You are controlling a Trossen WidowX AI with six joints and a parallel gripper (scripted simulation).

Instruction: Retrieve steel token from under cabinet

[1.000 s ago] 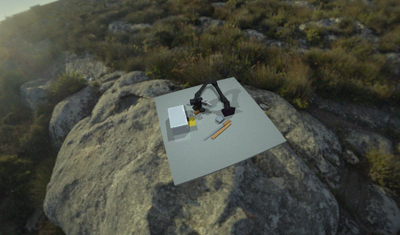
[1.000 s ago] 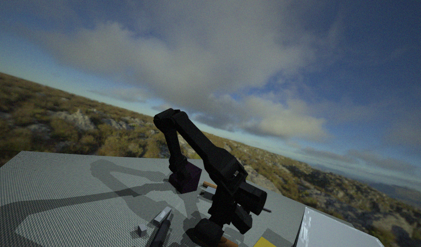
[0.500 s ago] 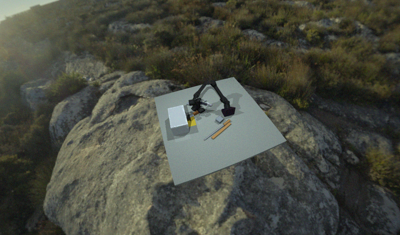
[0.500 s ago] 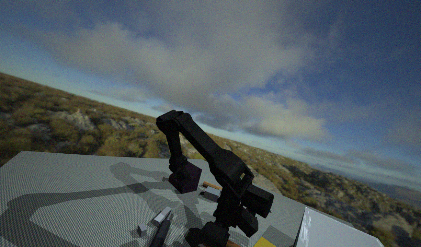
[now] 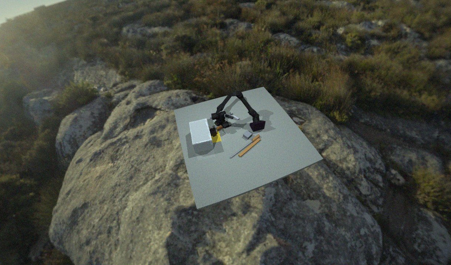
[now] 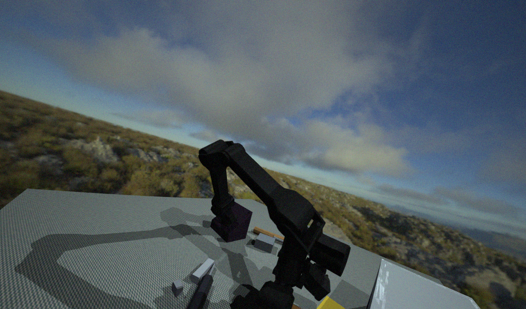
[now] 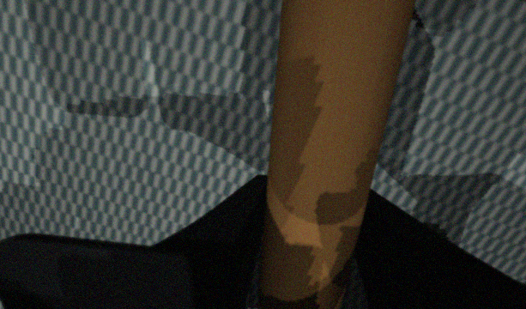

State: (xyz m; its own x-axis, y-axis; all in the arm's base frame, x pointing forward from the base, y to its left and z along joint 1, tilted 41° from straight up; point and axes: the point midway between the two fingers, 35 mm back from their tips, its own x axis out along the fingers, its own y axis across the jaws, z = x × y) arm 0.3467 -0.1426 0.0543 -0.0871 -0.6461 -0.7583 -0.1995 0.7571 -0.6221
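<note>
The grey bar lies 200 mm behind my gripper tip and 70 mm to the right of it. Also, from my gripper tip: grey block 190 mm behind, 230 mm to the left, 10 mm above; small grey cube 180 mm behind, 150 mm to the right; wooden stick 150 mm behind, 370 mm to the left.
</note>
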